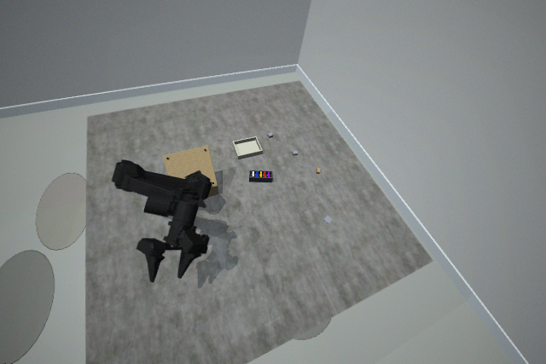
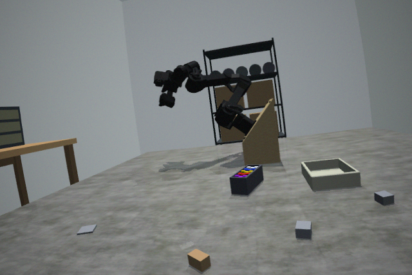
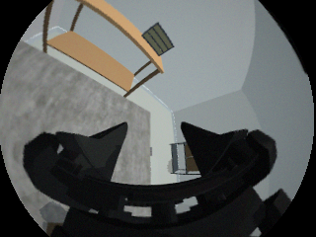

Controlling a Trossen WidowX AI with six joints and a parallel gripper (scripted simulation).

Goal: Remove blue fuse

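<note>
The blue fuse is 450 mm ahead of my gripper tip, 330 mm to the left of it and 260 mm below it. Also, from my gripper tip: flat grey tile 640 mm ahead, 10 mm to the right, 280 mm below; then beige tray 490 mm ahead, 510 mm to the left, 280 mm below.
</note>
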